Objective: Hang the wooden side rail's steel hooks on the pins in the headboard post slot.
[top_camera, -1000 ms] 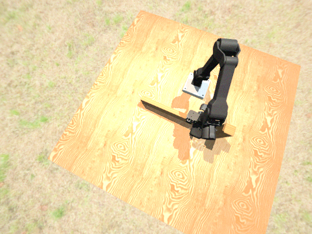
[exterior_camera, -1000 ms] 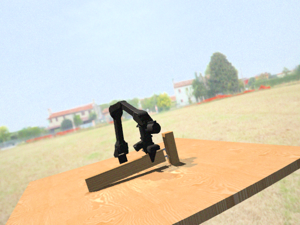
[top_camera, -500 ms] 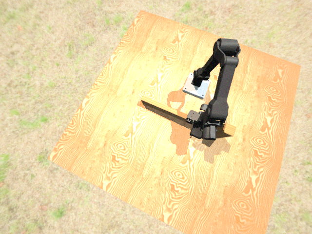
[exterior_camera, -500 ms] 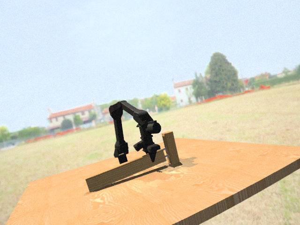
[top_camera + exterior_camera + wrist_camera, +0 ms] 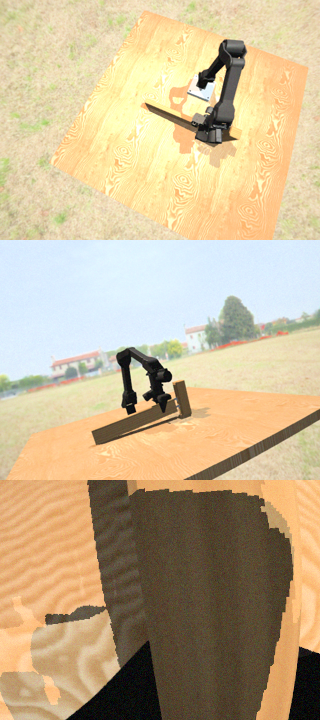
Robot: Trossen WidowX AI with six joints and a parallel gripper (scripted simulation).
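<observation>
The headboard post lies 12 cm to the left of my gripper tip and 4 cm above it.
</observation>
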